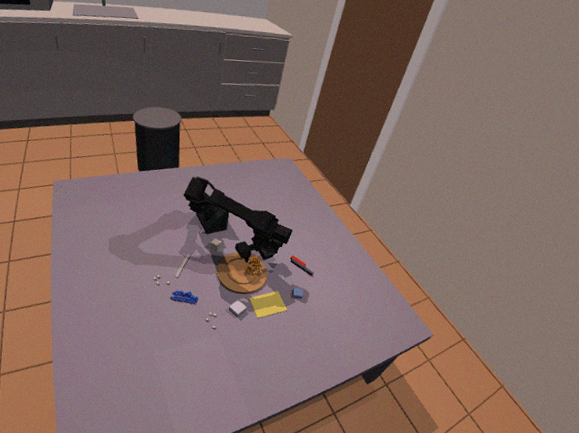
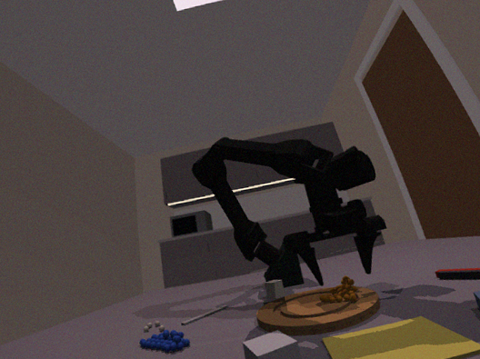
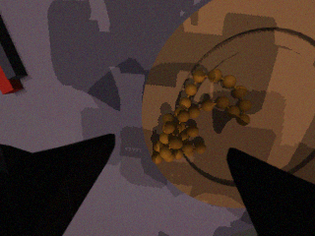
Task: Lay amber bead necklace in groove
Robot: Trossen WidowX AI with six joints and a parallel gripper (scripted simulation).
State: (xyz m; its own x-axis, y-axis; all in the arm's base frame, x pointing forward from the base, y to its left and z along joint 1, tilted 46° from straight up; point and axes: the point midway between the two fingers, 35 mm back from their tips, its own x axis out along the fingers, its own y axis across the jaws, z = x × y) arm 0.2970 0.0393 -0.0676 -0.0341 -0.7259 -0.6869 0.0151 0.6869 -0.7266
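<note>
My gripper tip is now 7 cm to the left of the round wooden bead board, 2 cm short of it and 2 cm above it. Round my gripper tip: blue block 20 cm ahead, 8 cm to the left, 2 cm below; then red-and-black tool 18 cm to the left, 8 cm ahead, 3 cm below; then yellow pad 19 cm ahead, 5 cm to the right, 3 cm below.
</note>
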